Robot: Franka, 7 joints.
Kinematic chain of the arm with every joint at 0, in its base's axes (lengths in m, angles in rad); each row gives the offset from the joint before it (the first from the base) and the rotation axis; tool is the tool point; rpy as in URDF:
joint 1: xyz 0 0 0.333 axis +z
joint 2: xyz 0 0 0 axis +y
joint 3: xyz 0 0 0.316 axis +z
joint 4: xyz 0.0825 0 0 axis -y
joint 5: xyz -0.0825 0 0.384 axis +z
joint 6: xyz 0 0 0 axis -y
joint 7: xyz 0.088 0 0 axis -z
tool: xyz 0 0 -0.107 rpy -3.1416 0 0
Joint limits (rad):
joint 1: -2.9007..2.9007
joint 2: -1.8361..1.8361
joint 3: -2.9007..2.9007
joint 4: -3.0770..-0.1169
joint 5: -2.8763..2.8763
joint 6: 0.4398..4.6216
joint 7: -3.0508..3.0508
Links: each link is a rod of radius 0.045 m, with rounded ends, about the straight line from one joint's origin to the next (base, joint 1, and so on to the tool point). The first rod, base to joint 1, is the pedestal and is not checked.
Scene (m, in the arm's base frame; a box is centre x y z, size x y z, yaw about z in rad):
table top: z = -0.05
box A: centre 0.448 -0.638 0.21 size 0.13 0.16 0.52 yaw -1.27
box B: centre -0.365 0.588 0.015 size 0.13 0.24 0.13 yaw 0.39
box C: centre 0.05 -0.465 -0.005 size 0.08 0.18 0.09 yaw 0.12
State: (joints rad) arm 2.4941 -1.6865 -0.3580 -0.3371 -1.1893 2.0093 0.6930
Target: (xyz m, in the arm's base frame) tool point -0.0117 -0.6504 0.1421
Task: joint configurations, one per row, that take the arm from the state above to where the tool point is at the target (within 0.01 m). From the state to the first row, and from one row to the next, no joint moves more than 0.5 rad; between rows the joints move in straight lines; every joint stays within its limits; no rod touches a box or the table.
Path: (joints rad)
1: 2.3552 -1.3274 -0.5612 -0.4129 -1.6111 2.3002 0.4164
2: 2.2163 -0.9683 -0.7645 -0.4887 -2.0328 2.5911 0.1397
3: 2.0774 -0.6092 -0.9677 -0.5645 -2.4546 2.8819 -0.1369
4: 1.9384 -0.2500 -1.1709 -0.6403 -2.8763 3.1728 -0.4135
5: 1.5273 -0.4522 -1.4396 -0.4658 -2.4763 3.1618 -0.5716
6: 1.1161 -0.6545 -1.7083 -0.2914 -2.0763 3.1507 -0.7296
7: 0.7050 -0.8567 -1.9770 -0.1169 -1.6762 3.1397 -0.8877
8: 0.8091 -1.0199 -1.7457 -0.1169 -1.6271 2.7119 -0.6243
9: 0.9132 -1.1831 -1.5144 -0.1169 -1.5780 2.2842 -0.3608
10: 1.0173 -1.3464 -1.2830 -0.1169 -1.5289 1.8565 -0.0974
11: 1.1215 -1.5096 -1.0517 -0.1169 -1.4798 1.4288 0.1661
12: 1.2256 -1.6729 -0.8203 -0.1169 -1.4307 1.0011 0.4295
13: 1.3297 -1.8361 -0.5890 -0.1169 -1.3816 0.5734 0.6930

